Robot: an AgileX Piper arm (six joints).
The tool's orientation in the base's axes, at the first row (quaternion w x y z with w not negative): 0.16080, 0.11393, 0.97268, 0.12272
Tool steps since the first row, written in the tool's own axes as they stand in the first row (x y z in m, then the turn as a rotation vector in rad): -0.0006, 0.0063, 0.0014, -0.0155, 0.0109, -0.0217; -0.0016, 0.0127, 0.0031, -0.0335, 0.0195, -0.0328; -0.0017, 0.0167, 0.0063, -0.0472, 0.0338, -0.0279; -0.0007, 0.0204, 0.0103, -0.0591, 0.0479, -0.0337
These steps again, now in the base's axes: 0.0022, 0.0061, 0.0006, 0.0089, 0.0019, 0.0273; 0.0048, 0.0122, 0.0011, 0.0233, 0.0030, 0.0450; 0.0068, 0.0166, -0.0007, 0.0402, 0.0139, 0.0484; 0.0079, 0.0212, -0.0036, 0.0518, 0.0230, 0.0610
